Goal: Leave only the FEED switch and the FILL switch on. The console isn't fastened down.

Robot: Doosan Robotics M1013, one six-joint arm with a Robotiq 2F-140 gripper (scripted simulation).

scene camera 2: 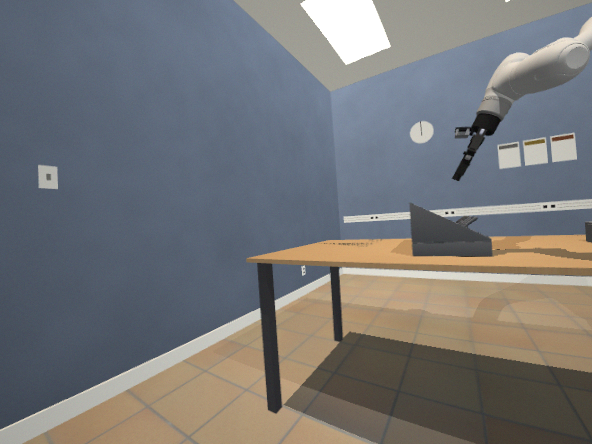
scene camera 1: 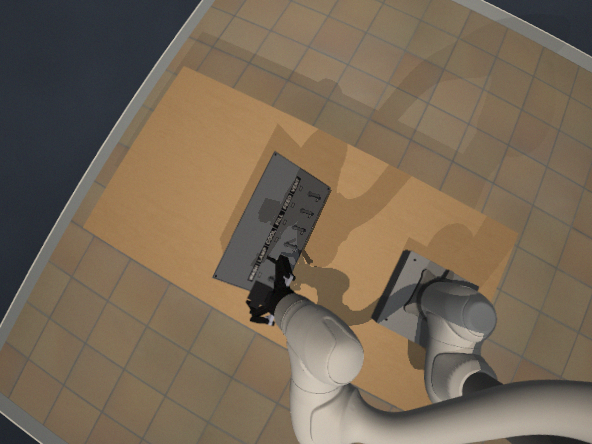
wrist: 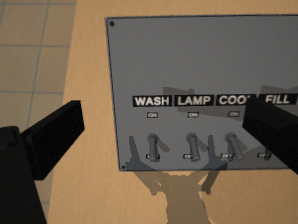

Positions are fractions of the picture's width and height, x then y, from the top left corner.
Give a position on a grey console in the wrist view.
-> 0.60,0.37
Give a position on a grey console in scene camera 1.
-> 0.45,0.51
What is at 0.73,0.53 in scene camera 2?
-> A grey console.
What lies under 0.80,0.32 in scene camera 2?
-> My gripper.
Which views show my gripper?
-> Scene camera 2, scene camera 1 and the wrist view: all of them.
